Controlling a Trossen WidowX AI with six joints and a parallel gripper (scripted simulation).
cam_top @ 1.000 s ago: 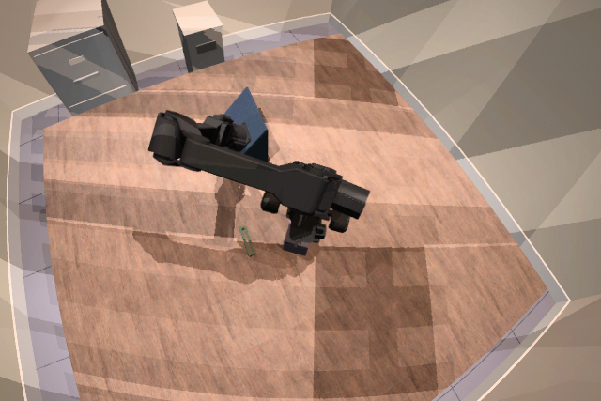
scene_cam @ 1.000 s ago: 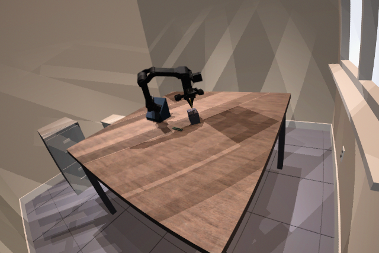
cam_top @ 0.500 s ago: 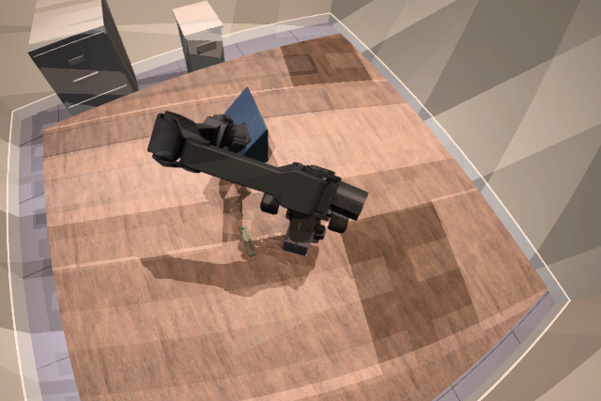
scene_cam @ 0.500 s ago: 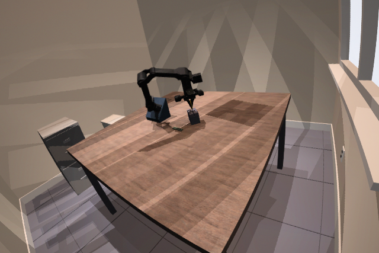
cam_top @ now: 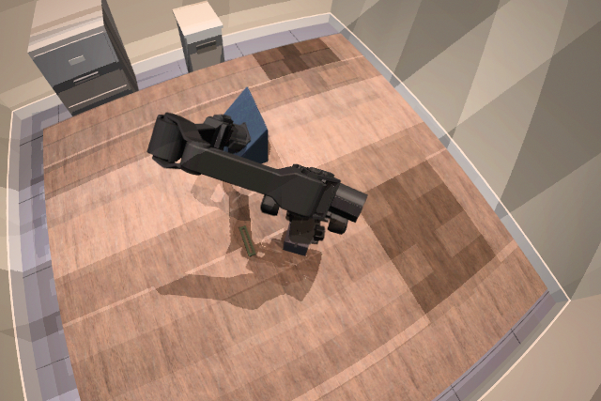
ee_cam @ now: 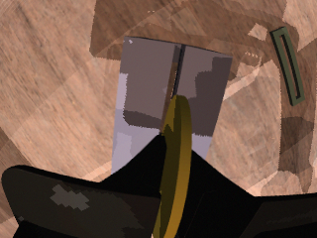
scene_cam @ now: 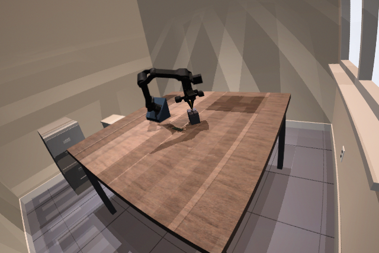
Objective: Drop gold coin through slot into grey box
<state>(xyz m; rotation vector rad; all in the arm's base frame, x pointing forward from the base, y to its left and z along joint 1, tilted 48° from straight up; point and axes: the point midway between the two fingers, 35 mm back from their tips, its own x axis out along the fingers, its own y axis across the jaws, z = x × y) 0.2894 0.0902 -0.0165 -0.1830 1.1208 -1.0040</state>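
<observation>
The gold coin is 20 mm above my gripper tip.
</observation>
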